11 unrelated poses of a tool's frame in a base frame.
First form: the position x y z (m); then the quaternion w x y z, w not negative.
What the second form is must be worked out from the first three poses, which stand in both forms.
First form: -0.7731, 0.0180, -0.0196, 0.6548, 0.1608, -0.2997, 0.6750
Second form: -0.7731, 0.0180, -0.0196, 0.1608, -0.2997, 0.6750, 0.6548
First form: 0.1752, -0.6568, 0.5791, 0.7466, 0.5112, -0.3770, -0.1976
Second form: 0.1752, -0.6568, 0.5791, 0.5112, -0.3770, -0.1976, 0.7466
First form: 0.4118, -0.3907, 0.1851, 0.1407, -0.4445, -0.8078, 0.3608
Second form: 0.4118, -0.3907, 0.1851, -0.4445, -0.8078, 0.3608, 0.1407
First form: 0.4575, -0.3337, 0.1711, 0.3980, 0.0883, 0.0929, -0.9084
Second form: 0.4575, -0.3337, 0.1711, 0.0883, 0.0929, -0.9084, 0.3980
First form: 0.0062, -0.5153, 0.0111, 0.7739, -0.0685, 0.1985, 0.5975
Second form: 0.0062, -0.5153, 0.0111, -0.0685, 0.1985, 0.5975, 0.7739
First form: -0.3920, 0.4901, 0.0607, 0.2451, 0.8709, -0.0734, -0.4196
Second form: -0.3920, 0.4901, 0.0607, 0.8709, -0.0734, -0.4196, 0.2451
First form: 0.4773, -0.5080, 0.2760, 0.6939, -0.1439, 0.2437, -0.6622
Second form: 0.4773, -0.5080, 0.2760, -0.1439, 0.2437, -0.6622, 0.6939
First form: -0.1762, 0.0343, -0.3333, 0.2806, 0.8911, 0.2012, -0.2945
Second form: -0.1762, 0.0343, -0.3333, 0.8911, 0.2012, -0.2945, 0.2806
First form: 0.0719, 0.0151, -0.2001, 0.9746, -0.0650, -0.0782, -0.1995
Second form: 0.0719, 0.0151, -0.2001, -0.0650, -0.0782, -0.1995, 0.9746
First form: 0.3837, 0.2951, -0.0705, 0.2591, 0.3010, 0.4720, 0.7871
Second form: 0.3837, 0.2951, -0.0705, 0.3010, 0.4720, 0.7871, 0.2591
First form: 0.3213, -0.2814, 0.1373, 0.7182, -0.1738, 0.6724, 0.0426
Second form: 0.3213, -0.2814, 0.1373, -0.1738, 0.6724, 0.0426, 0.7182
